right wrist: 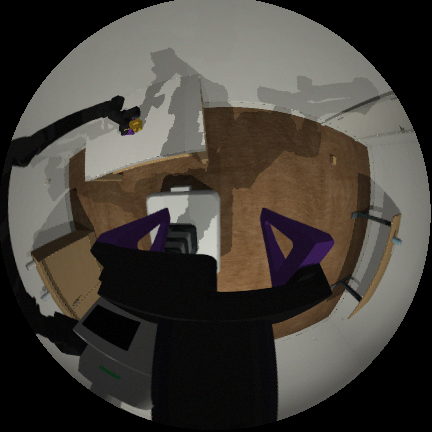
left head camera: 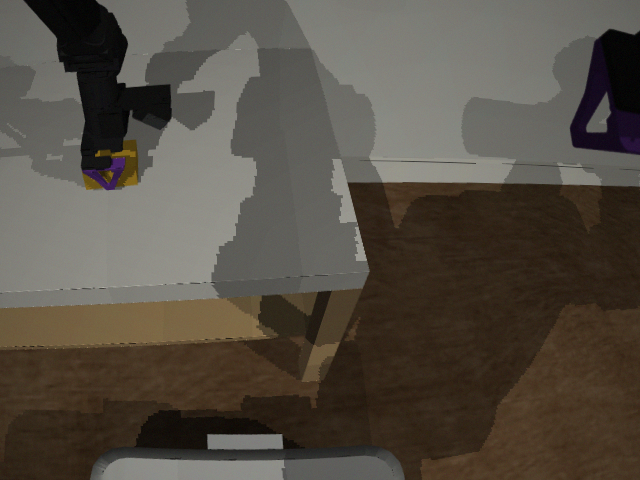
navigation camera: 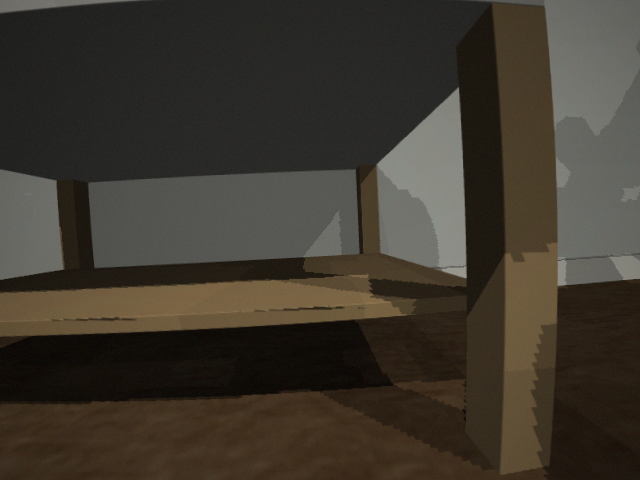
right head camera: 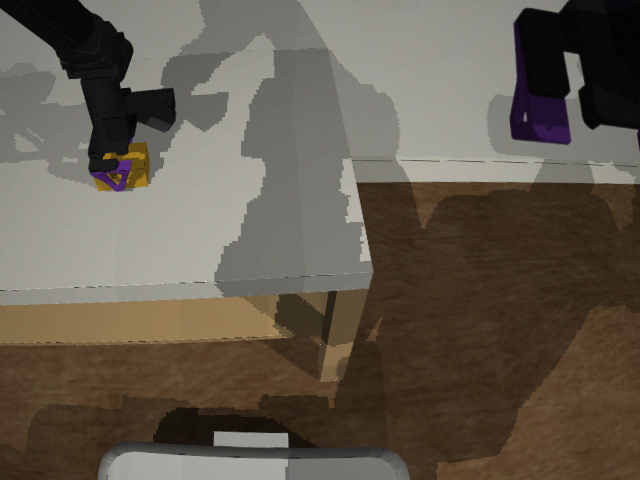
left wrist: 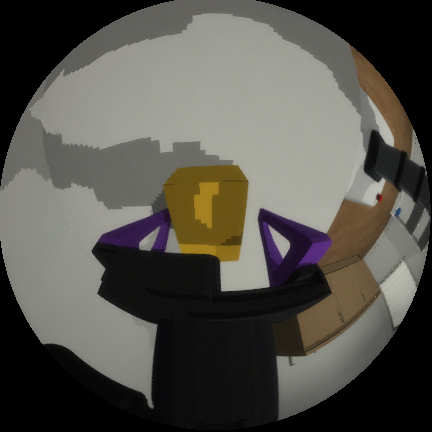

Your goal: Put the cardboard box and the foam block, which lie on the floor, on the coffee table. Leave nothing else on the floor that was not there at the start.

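Frame: origin at the left arm's base, x ahead, y left, z up, level; centimetres.
Seen in the pictures: left gripper, fingertip midpoint: (right wrist: pixel 133 126) (left head camera: pixel 112 167) (right head camera: pixel 123 169) (left wrist: pixel 213 213); right gripper, fingertip midpoint: (right wrist: pixel 214 212) (left head camera: pixel 627 145) (right head camera: pixel 580 136).
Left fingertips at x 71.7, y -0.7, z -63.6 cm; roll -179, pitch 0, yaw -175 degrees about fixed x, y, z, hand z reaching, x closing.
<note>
Pixels of each thing's top centre, then the offset from my left fingertips to it. Level surfaces: height alone.
- yellow foam block at its top centre: (left wrist: pixel 208 231) (left head camera: pixel 109 155) (right head camera: pixel 119 157) (right wrist: pixel 131 124) dy +0.3, dx +0.5, dz +2.4 cm
- white-topped coffee table at its surface level: dz -2.1 cm
- small tan thing at its top centre: (right wrist: pixel 334 159) dy -178.0, dx -0.2, dz -42.1 cm
- front leg at its top centre: (navigation camera: pixel 496 28) (right head camera: pixel 350 276) (left head camera: pixel 344 275) (right wrist: pixel 200 146) dy -37.7, dx -15.7, dz -7.1 cm
- lower shelf at its surface level: dz -32.1 cm
A yellow foam block (left head camera: pixel 130 166) (right head camera: pixel 140 166) (left wrist: pixel 225 200) (right wrist: pixel 135 124) rests on the white-topped coffee table (left head camera: pixel 180 237) (right head camera: pixel 180 237) (left wrist: pixel 225 100) (right wrist: pixel 112 157). My left gripper (left head camera: pixel 116 173) (right head camera: pixel 126 169) is open, low over the table top, with its fingers on either side of the block. My right gripper (right head camera: pixel 589 139) (right wrist: pixel 214 212) is open and empty, high up at the right of the head views. A small tan thing (right wrist: pixel 333 160), perhaps the cardboard box, lies on the floor at the upper right of the right wrist view; it is too small to tell for sure.
My white base (left head camera: pixel 191 467) (right head camera: pixel 191 465) (right wrist: pixel 205 200) stands in front of the table. A front leg (navigation camera: pixel 527 206) and a lower shelf (navigation camera: pixel 206 302) of the table show close in the navigation camera. A brown cabinet (right wrist: pixel 70 270) stands at the lower left in the right wrist view.
</note>
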